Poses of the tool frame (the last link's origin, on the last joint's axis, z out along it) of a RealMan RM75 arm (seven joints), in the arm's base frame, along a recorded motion.
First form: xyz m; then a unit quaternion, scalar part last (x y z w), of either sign.
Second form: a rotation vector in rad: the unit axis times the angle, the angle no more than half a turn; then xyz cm. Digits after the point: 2 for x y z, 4 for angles.
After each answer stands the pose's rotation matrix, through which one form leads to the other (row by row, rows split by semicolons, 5 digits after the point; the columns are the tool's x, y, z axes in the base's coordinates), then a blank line. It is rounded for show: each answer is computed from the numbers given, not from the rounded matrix.
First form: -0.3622 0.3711 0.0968 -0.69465 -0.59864 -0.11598 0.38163
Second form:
-1.7725 -1.5275 -0.2959 -36.22 37.11 9.68
0.25636 0.92021 -0.29579; 0.74317 0.00802 0.66906; 0.61805 -0.39134 -0.68181

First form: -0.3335 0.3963 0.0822 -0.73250 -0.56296 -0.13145 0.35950
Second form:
-1.8888 -1.4516 -0.3389 -33.35 39.63 8.22
0.33159 0.91925 -0.21219; 0.73022 -0.10767 0.67467; 0.59734 -0.37867 -0.70696

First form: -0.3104 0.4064 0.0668 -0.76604 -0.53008 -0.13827 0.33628
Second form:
-1.9975 -1.3822 -0.3605 -31.04 40.64 6.68
0.39980 0.90512 -0.14467; 0.71913 -0.21187 0.66179; 0.56835 -0.36862 -0.73560

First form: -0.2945 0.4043 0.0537 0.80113 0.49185 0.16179 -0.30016
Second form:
-2.1264 -1.3055 -0.4294 -29.45 40.43 5.37
0.46381 0.88520 -0.03604; 0.69095 -0.33597 0.64009; 0.55450 -0.32178 -0.76746

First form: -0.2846 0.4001 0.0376 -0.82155 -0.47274 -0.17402 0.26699
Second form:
-2.2174 -1.2759 -0.4697 -28.46 40.01 3.76
0.49246 0.86969 0.03350; 0.68384 -0.41046 0.60323; 0.53837 -0.27416 -0.79687

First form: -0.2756 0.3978 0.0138 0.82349 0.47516 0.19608 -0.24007
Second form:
-2.2537 -1.3004 -0.5366 -27.56 39.78 1.38
0.47155 0.87673 0.09480; 0.68844 -0.43318 0.58173; 0.55109 -0.20905 -0.80784

